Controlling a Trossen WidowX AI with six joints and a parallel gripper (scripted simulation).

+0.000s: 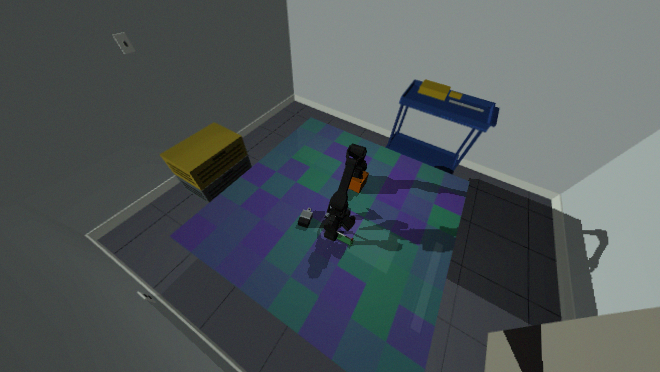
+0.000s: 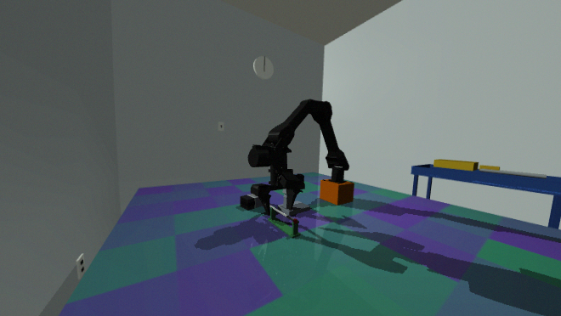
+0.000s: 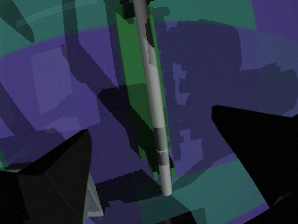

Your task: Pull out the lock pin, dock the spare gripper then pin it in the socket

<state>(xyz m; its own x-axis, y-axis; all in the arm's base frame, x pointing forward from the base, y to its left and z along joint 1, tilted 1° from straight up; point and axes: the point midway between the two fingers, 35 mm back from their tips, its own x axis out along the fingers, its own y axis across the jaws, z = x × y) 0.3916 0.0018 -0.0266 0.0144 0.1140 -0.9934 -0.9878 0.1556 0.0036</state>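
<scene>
Now: the green cradle 20 mm to the left of my gripper tip, 20 mm below it and 10 mm ahead of it. Round my gripper tip: grey mount (120 mm behind, 60 mm to the right, 10 mm above); then spare gripper (200 mm to the right, 40 mm behind, 20 mm below).
</scene>
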